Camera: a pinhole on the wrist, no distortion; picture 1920 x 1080 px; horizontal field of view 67.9 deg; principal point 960.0 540.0 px. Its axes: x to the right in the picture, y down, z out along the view. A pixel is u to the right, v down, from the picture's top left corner.
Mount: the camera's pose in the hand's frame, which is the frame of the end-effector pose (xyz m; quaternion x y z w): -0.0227 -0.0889 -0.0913 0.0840 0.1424 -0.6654 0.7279
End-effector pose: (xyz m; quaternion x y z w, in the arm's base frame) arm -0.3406 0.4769 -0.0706 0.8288 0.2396 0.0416 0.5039
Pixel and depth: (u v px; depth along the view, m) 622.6 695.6 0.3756
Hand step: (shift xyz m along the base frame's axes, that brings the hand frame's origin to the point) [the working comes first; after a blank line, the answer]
In the camera's frame: -0.0889 0.0410 0.3756

0.0896 -0.1707 -0.2504
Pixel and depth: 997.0 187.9 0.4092
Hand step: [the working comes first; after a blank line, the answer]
In the camera's frame: 0.0106 -0.1010 0.4092

-0.0646 -0.1909 -0.3341
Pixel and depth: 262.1 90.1 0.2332
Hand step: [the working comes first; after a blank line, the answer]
In the camera's frame: -0.1141 -0.0736 0.2332

-0.0410 -0.1519 -0.1215
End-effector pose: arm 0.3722 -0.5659 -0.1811 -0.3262 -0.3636 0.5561 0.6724
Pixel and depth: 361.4 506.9 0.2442
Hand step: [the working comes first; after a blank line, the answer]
In the camera's frame: -0.1025 -0.0057 0.2442

-0.1134 -0.0181 0.1466
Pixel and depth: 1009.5 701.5 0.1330
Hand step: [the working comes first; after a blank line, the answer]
In the camera's frame: 0.0046 0.0151 0.1330

0.0414 -0.0162 0.1297
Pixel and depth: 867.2 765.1 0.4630
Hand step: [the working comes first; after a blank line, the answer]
In the camera's frame: -0.0301 0.0731 0.4630

-0.1875 0.0692 0.3616
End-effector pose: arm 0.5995 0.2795 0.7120 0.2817 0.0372 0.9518 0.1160
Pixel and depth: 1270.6 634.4 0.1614
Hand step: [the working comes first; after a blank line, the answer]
In the camera's frame: 0.0352 0.0107 0.1614

0.0563 0.1680 0.0212
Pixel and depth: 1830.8 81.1 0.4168
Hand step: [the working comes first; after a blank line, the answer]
In the camera's frame: 0.2545 -0.1341 0.4168

0.2993 0.4365 0.0776
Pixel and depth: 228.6 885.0 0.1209
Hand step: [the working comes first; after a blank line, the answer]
In the camera's frame: -0.0620 0.0293 0.1209

0.0244 0.0666 0.0324
